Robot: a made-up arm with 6 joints.
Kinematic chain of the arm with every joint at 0, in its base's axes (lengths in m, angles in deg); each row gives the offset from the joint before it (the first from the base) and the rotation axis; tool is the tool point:
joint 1: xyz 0 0 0.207 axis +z
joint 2: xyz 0 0.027 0 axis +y
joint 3: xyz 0 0 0.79 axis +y
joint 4: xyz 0 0 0.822 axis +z
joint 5: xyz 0 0 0 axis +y
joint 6: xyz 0 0 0.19 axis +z
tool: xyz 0 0 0
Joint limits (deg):
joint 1: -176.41..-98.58
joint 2: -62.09..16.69
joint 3: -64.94..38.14
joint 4: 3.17..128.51
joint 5: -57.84..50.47
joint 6: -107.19..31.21
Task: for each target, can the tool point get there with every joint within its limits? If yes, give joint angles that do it. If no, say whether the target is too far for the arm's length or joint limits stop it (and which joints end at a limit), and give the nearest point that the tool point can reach.
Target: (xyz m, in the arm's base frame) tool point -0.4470 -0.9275 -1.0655
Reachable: no: joint limits stop it (at a limit: joint 1, joint 2, joint 3, joint 4, joint 5) | nearest point 1.3369 0.0657 -0.1074 | short by 2.255 m
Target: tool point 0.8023 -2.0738 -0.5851
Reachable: no: too far | nearest point 1.4219 -0.0717 -0.0392 | short by 2.166 m
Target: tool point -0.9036 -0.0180 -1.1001
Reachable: no: joint limits stop it (at a limit: joint 1, joint 2, joint 3, joint 5) | nearest point 0.1572 1.3398 -0.0942 | short by 1.995 m
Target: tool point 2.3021 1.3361 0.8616
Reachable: no: too far | nearest point 1.4702 0.8533 0.7221 | short by 0.972 m
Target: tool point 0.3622 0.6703 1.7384
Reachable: yes | joints -108.87 -8.82 -28.92 111.48 34.01 -54.98
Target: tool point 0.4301 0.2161 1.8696
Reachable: yes | joints -146.63 2.06 -32.92 65.69 9.68 -76.59
